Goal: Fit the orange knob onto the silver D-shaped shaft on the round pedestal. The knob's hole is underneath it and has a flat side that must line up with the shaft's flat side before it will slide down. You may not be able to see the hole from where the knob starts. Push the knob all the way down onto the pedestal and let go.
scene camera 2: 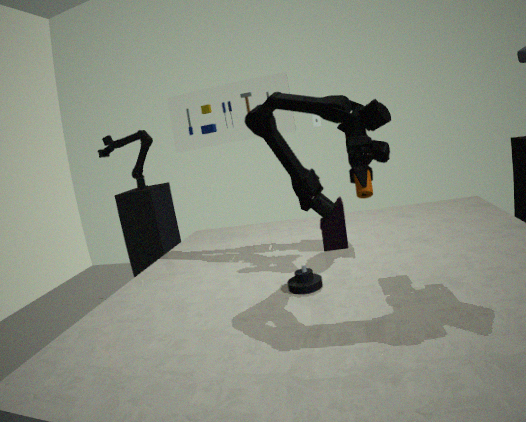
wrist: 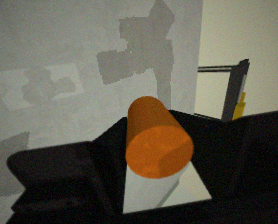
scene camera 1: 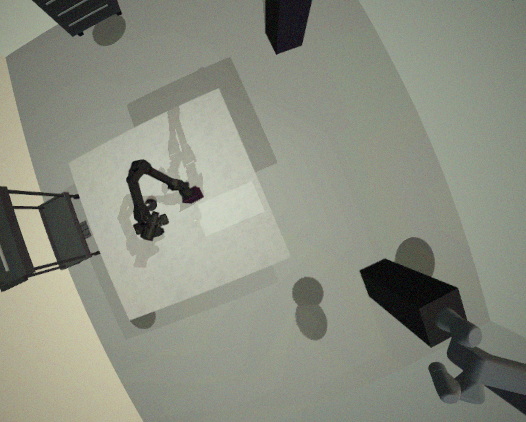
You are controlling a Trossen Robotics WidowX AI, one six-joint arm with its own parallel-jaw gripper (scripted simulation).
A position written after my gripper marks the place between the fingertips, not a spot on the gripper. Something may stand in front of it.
My gripper (scene camera 2: 364,191) carries an orange knob (wrist: 157,146).
